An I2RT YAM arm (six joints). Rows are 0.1 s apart.
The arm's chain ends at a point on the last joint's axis. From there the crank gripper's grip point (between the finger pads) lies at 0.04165 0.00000 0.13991 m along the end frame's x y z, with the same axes.
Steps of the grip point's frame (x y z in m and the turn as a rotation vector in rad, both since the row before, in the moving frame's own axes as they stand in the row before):
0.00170 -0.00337 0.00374 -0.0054 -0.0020 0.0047
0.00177 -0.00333 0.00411 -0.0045 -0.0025 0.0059
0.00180 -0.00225 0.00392 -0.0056 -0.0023 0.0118
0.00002 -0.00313 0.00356 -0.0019 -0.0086 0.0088
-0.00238 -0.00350 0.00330 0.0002 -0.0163 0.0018
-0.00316 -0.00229 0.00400 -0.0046 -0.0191 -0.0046
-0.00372 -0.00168 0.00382 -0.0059 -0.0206 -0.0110
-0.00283 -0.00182 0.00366 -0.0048 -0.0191 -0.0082
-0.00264 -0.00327 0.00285 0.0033 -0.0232 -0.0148
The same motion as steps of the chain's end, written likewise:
0.00198 -0.00432 0.00366 -0.0054 -0.0020 0.0047
0.00212 -0.00420 0.00401 -0.0045 -0.0025 0.0059
0.00213 -0.00352 0.00383 -0.0056 -0.0023 0.0118
0.00123 -0.00376 0.00321 -0.0019 -0.0086 0.0088
-0.00009 -0.00354 0.00264 0.0002 -0.0163 0.0018
-0.00048 -0.00275 0.00323 -0.0046 -0.0191 -0.0046
-0.00083 -0.00207 0.00299 -0.0059 -0.0206 -0.0110
-0.00015 -0.00216 0.00289 -0.0048 -0.0191 -0.0082
0.00062 -0.00221 0.00192 0.0033 -0.0232 -0.0148

